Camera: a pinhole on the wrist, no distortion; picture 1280 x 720 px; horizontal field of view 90.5 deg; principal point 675.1 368.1 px. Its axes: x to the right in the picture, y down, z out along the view. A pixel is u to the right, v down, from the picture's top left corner.
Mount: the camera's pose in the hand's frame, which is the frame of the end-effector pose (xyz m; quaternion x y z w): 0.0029 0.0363 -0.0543 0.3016 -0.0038 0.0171 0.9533
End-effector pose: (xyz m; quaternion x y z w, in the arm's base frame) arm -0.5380 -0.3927 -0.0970 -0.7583 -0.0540 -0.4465 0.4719
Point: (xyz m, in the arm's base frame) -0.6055 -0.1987 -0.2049
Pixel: 93 439
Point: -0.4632 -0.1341 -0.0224
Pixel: 689 385
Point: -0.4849 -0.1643 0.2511
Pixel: 1002 56
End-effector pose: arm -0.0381 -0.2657 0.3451 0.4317 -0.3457 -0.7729 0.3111
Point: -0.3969 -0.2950 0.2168
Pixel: 1080 400
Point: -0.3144 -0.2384 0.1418
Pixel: 1019 193
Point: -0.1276 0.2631 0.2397
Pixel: 190 63
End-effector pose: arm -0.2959 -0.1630 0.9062 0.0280 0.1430 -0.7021 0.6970
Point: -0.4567 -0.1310 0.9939
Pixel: 505 33
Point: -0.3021 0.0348 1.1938
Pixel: 82 596
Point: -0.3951 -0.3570 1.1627
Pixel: 891 436
